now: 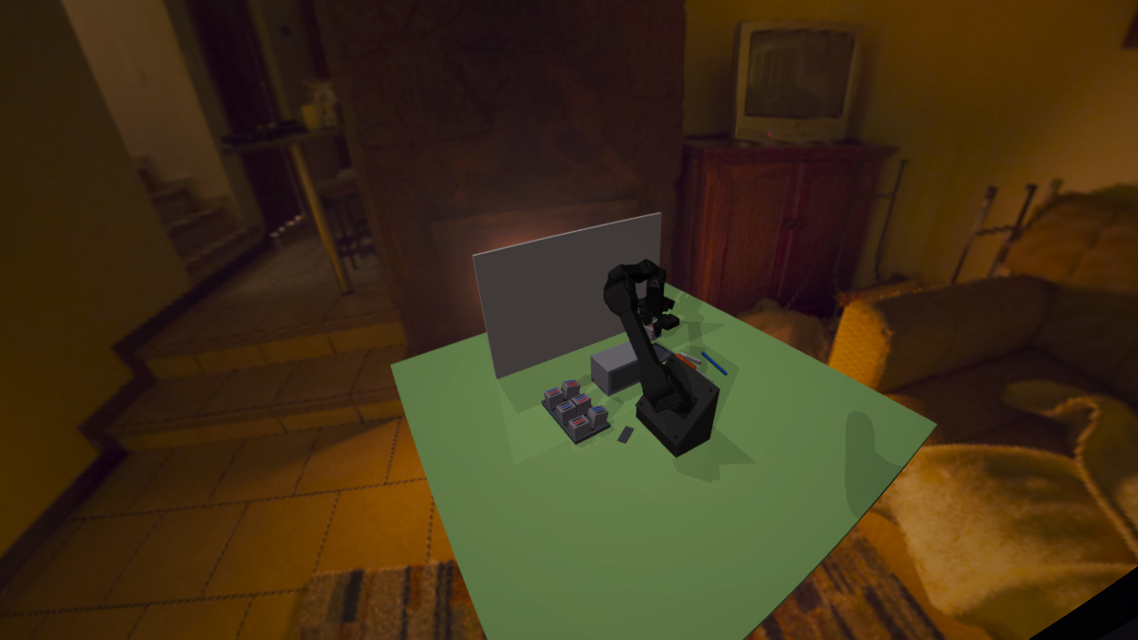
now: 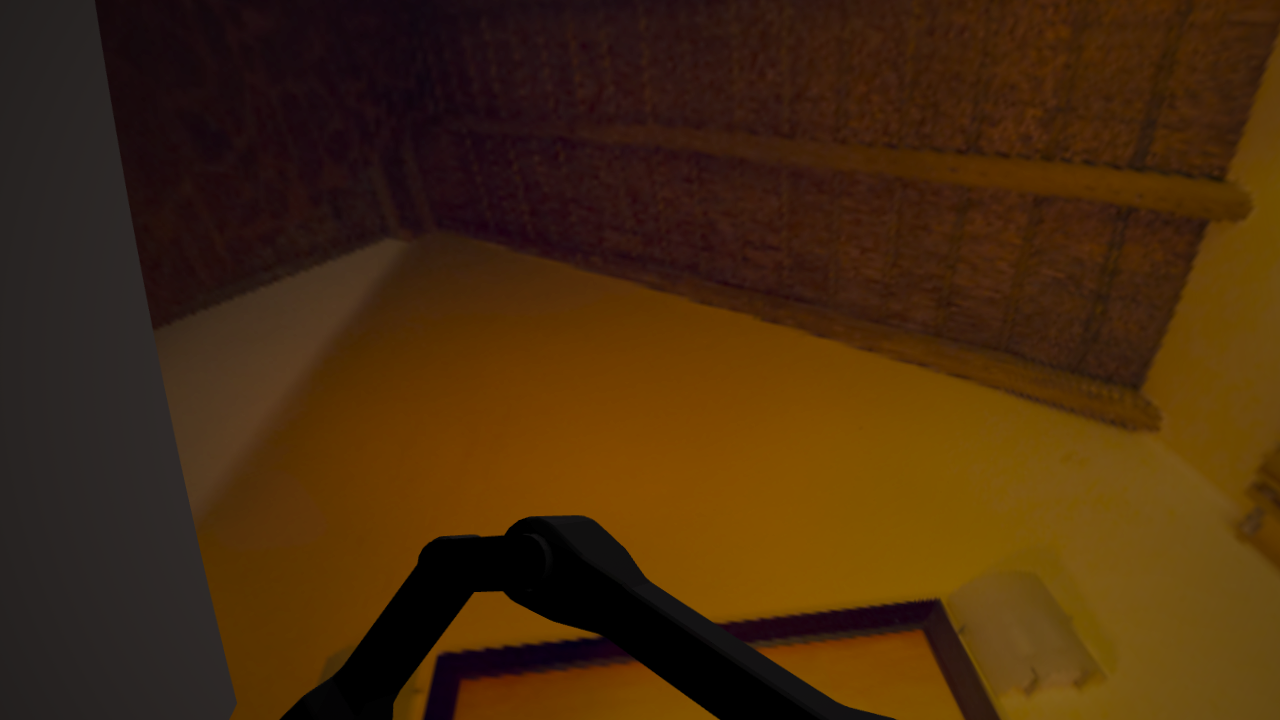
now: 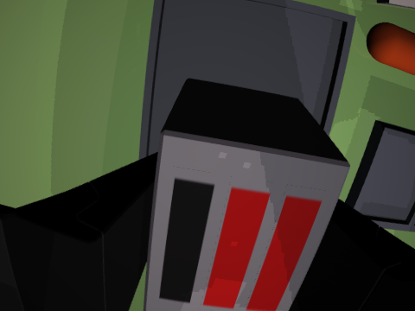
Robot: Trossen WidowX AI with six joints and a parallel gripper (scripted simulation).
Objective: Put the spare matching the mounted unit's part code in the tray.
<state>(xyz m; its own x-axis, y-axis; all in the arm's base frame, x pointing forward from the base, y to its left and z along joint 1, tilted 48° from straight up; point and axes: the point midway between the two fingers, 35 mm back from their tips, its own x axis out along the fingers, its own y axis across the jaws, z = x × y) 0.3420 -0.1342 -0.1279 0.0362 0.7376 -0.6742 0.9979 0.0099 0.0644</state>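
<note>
Now: gripper tip 8 cm above the grey rimmed box, 1 cm to the right of it and 1 cm past it. From my gripper tip the other things lie so: grey upright panel (19 cm ahead, 18 cm to the left, 14 cm above).
</note>
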